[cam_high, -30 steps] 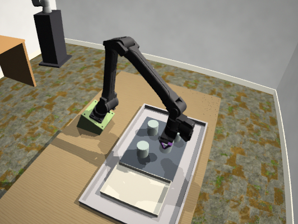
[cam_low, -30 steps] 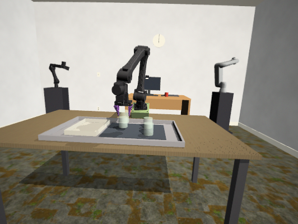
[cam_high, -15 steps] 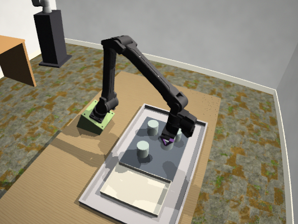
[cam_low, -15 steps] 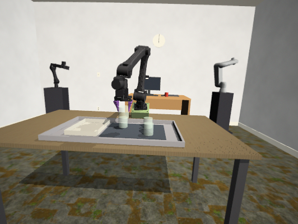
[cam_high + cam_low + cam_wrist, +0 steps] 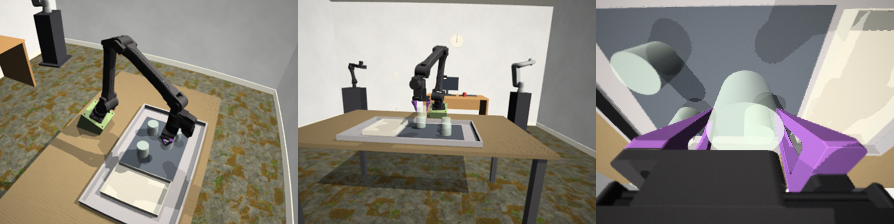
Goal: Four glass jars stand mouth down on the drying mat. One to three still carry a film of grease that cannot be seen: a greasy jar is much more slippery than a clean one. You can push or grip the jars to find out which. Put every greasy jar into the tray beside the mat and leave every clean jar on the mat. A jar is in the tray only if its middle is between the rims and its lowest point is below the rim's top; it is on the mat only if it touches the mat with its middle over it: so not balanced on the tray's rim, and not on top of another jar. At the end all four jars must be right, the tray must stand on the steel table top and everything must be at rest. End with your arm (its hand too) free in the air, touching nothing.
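The cream tray is 100 mm behind my hand, 240 mm to the right of it and 140 mm below it. Also, from my hand: rimmed steel table top: 50 mm behind, 30 mm to the right, 150 mm below; then dark grey drying mat: 50 mm behind, 80 mm to the left, 150 mm below.
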